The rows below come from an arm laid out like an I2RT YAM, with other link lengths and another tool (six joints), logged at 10 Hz.
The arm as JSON. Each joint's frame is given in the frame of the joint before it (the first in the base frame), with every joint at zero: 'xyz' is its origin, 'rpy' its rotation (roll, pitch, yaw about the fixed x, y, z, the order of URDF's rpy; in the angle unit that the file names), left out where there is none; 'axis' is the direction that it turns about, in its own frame. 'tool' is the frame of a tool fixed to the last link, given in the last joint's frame.
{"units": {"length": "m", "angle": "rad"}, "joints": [
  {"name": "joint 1", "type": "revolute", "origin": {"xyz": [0.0, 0.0, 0.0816], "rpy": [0.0, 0.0, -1.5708]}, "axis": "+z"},
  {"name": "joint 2", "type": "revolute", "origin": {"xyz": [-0.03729, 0.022, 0.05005], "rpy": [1.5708, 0.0, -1.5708]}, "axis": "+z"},
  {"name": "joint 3", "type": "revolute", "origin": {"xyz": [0.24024, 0.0, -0.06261], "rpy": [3.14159, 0.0, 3.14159]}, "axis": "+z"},
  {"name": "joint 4", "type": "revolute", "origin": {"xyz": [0.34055, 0.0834, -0.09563], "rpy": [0.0, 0.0, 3.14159]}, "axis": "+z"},
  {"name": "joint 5", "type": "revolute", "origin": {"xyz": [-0.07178, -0.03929, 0.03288], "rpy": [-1.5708, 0.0, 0.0]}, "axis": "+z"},
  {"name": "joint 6", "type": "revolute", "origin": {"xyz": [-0.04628, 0.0, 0.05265], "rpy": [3.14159, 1.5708, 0.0]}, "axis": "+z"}
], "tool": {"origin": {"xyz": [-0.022, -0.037, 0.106], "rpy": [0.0, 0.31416, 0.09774]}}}
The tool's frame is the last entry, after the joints.
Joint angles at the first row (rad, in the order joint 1, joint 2, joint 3, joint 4, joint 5, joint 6):
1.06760, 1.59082, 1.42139, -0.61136, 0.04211, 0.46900
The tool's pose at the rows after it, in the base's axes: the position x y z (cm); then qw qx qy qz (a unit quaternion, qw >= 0):
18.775, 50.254, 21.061, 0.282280, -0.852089, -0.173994, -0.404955
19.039, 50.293, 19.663, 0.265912, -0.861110, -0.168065, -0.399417
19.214, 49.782, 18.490, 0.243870, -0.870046, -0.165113, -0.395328
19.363, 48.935, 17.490, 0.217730, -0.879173, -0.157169, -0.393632
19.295, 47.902, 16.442, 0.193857, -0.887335, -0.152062, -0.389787
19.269, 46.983, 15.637, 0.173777, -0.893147, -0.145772, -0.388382
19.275, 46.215, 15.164, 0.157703, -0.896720, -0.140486, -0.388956
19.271, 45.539, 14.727, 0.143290, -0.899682, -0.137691, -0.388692
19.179, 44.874, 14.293, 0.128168, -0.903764, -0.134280, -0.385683
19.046, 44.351, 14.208, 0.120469, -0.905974, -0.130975, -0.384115
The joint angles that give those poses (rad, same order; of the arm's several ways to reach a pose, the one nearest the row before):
1.08046, 1.63999, 1.44434, -0.62641, 0.06124, 0.49002
1.08143, 1.66766, 1.44730, -0.63625, 0.07859, 0.50719
1.08108, 1.68067, 1.44448, -0.66208, 0.10283, 0.51722
1.08145, 1.68235, 1.43418, -0.69408, 0.13802, 0.53714
1.08146, 1.67542, 1.41194, -0.72266, 0.16513, 0.55343
1.08145, 1.66656, 1.39031, -0.74398, 0.19095, 0.57048
1.08146, 1.65720, 1.37430, -0.76220, 0.21402, 0.58397
1.08107, 1.65107, 1.36213, -0.77970, 0.23259, 0.59276
1.08142, 1.64825, 1.35437, -0.80386, 0.24808, 0.60586
1.08145, 1.63780, 1.34450, -0.81936, 0.25610, 0.61572

